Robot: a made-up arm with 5 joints.
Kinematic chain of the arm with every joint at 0, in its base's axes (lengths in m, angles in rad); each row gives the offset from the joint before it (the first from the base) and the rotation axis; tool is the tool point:
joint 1: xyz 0 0 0.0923 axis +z
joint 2: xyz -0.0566 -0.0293 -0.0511 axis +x
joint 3: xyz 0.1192 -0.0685 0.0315 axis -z
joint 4: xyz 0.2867 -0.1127 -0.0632 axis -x
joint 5: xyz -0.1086 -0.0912 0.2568 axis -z
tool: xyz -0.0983 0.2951 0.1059
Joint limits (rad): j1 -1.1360..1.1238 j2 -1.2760..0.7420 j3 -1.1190..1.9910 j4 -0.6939..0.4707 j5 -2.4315..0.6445
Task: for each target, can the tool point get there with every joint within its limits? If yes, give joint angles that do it. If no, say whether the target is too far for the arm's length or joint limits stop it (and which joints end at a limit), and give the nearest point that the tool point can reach.
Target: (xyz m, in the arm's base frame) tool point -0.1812 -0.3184 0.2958
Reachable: yes | joints -0.7475 0.5006 0.5770 -0.4007 -0.0325
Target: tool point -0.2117 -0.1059 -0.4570
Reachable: no: joint limits stop it (at a limit: joint 2, joint 4) | nearest point -0.4858 -0.2430 -0.4015 | short by 0.311 m
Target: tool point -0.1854 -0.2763 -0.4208
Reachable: no: joint limits stop it (at a limit: joint 2, joint 4) | nearest point -0.3015 -0.4494 -0.3890 | short by 0.211 m
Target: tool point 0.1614 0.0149 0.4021
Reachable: yes | joints -0.1436 -0.0533 -0.6324 -0.1783 0.2163
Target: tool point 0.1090 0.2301 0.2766
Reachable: yes | joints 0.7511 -0.8093 1.5639 0.3408 -0.2186
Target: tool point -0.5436 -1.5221 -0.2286
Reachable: no: too far | nearest point -0.2505 -0.7014 -0.0799 | short by 0.884 m
